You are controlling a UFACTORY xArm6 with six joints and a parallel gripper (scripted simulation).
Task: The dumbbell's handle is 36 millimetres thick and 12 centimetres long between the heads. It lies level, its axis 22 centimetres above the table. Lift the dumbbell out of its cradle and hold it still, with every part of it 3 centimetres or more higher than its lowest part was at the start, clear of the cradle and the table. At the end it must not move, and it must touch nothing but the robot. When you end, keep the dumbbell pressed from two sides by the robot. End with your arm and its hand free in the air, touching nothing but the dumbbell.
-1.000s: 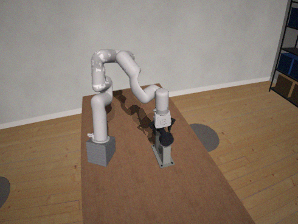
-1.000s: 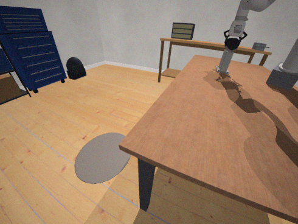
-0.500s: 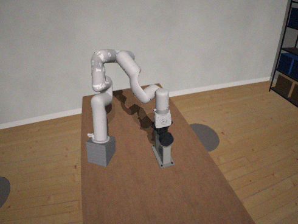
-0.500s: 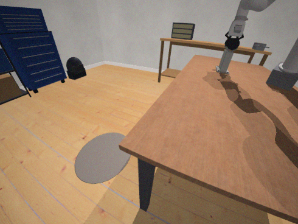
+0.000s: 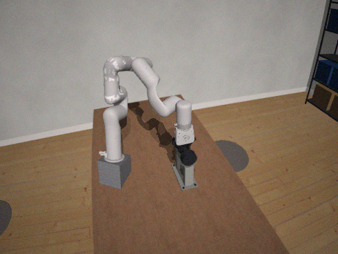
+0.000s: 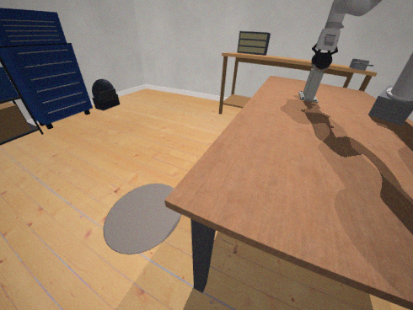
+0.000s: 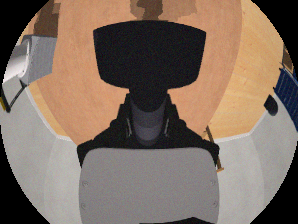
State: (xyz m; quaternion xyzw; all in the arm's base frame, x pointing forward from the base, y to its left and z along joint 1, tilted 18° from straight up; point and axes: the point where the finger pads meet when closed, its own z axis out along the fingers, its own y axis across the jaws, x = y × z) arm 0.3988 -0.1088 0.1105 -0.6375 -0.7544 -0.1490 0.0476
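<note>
My gripper is now 130 mm above the grey cradle. Round my hand: black dumbbell: right at my hand.
</note>
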